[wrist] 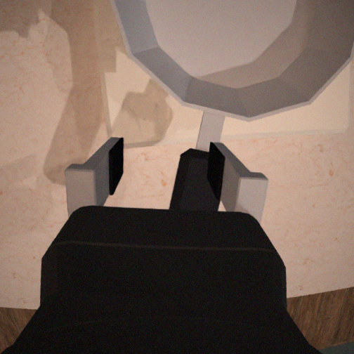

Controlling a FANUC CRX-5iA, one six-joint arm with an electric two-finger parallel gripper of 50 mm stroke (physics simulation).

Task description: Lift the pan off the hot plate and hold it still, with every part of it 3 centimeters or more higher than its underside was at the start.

Labels:
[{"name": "my gripper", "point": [165, 157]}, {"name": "cream hot plate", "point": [136, 108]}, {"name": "grey pan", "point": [247, 67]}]

